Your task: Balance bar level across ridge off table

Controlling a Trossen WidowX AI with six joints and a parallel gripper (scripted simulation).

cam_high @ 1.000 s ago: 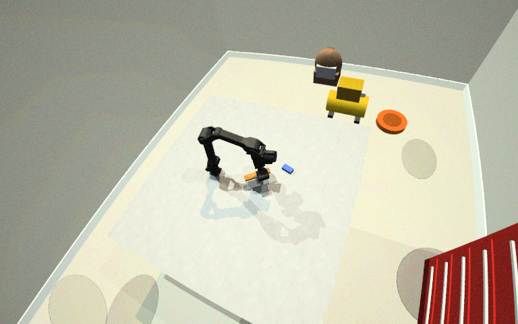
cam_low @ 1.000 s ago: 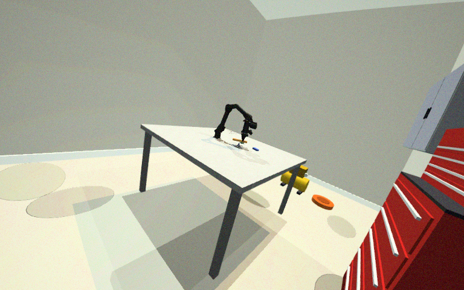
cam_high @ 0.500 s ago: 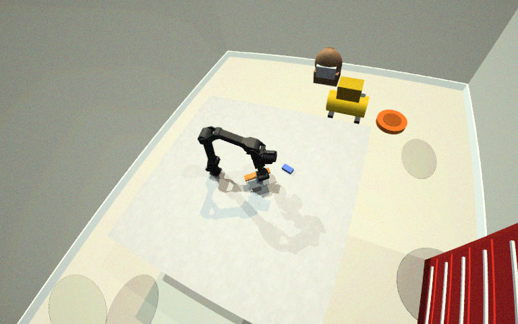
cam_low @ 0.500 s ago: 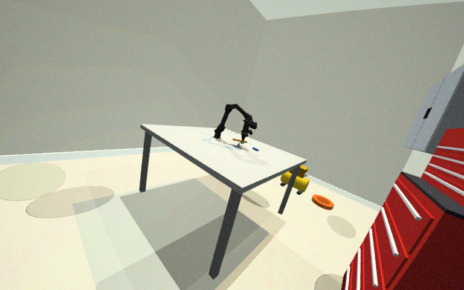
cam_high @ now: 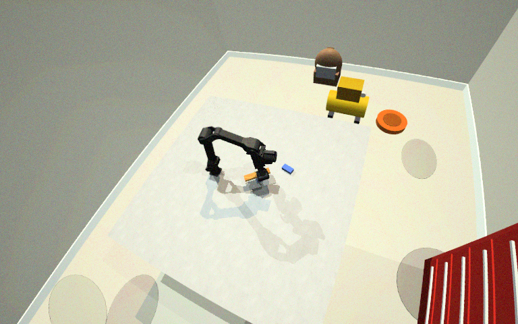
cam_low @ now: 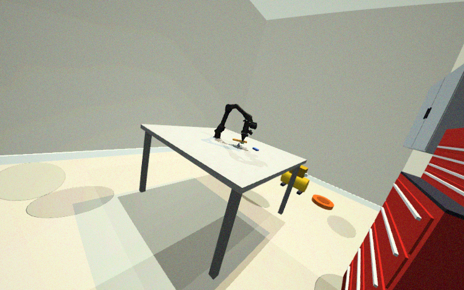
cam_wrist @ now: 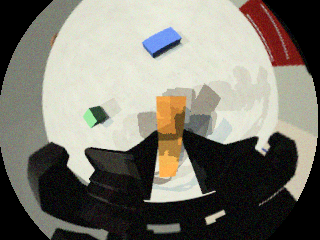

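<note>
My gripper tip is 20 mm past the orange bar and 20 mm to the left of it. The rest, counted from my gripper tip: small blue block (120 mm ahead, 100 mm to the left, 50 mm below); green ridge block (90 mm behind, 140 mm to the left, 40 mm below).
</note>
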